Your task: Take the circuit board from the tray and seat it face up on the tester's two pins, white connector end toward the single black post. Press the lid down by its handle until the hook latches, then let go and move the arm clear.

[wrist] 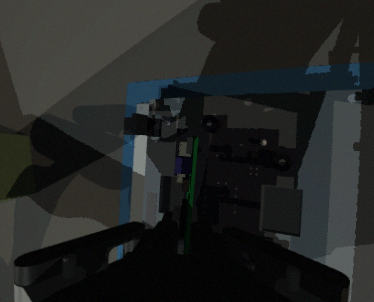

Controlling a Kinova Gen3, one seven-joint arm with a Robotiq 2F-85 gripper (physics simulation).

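Places are measured from the arm's base along level axes (x ahead, y left, z up), in centimetres.
Where they show: gripper, fingertip midpoint: (185, 218).
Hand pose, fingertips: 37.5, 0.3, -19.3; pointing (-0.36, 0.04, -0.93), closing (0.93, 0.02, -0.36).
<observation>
Things, the pixels of their top centre, and the offset from my fingertips, as dx, dy, dz. "*": a spot on its surface instead.
- circuit board, top centre: (148, 244) +1.0, +0.7, +7.0
- tester, surface spot: (286, 125) * +7.0, +7.7, -1.5
- grey block, surface spot: (281, 210) * +7.3, +0.2, -6.9
- black block, top centre: (124, 122) -4.0, +7.1, +3.2
- pale strip, surface spot: (342, 175) * +10.7, +4.3, -1.5
My gripper (185, 218) is shut on the circuit board (193, 175), low in the middle of the wrist view. The board stands on edge to the camera and shows as a thin green line running up from the fingers. Pale parts and a dark blue part on its face point left. Behind it lies the tester (286, 125), a dark grey plate with dark round parts, small bright dots and a grey block (281, 210) at the right. Whether the board touches the tester cannot be told. The fingertips are very dark, and the board's lower end is hidden between them.
A blue border (125, 150) runs around the tester's left and far sides. A black block (140, 125) and clear or metallic parts stand at the far left corner. A pale strip (342, 175) runs along the right. An olive-green patch (15, 165) shows at the left edge. Dark shadows cross the surface.
</observation>
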